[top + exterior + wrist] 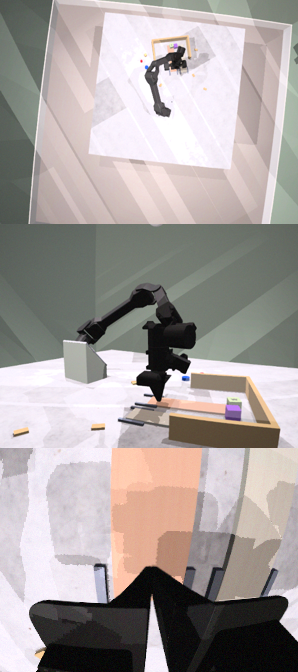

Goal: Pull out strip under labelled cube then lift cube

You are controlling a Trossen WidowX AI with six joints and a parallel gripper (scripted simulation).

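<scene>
Right now my gripper tip is 190 mm short of the green cube marked w, 70 mm to the right of it and 20 mm below it. The rest, counted from my gripper tip: blue disc (50 mm behind, 240 mm to the left); then red piece (10 mm behind, 290 mm to the left, 10 mm above).
</scene>
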